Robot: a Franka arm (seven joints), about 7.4 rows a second.
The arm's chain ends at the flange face. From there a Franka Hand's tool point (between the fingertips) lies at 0.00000 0.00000 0.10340 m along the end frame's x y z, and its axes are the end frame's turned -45 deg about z.
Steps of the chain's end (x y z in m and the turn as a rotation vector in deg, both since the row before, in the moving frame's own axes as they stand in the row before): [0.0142, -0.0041, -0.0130, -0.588, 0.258, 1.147]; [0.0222, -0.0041, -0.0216, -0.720, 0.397, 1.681]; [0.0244, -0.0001, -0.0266, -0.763, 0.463, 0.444]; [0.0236, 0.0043, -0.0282, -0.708, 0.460, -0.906]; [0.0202, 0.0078, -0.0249, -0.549, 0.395, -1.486]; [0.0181, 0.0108, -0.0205, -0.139, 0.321, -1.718]
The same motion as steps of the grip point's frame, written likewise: [0.0125, 0.0082, -0.0130, -0.598, -0.233, 1.147]; [0.0182, 0.0142, -0.0216, -0.790, -0.228, 1.681]; [0.0169, 0.0187, -0.0266, -0.867, -0.212, 0.444]; [0.0133, 0.0212, -0.0282, -0.826, -0.175, -0.906]; [0.0086, 0.0210, -0.0249, -0.668, -0.109, -1.486]; [0.0054, 0.0210, -0.0205, -0.325, 0.129, -1.718]
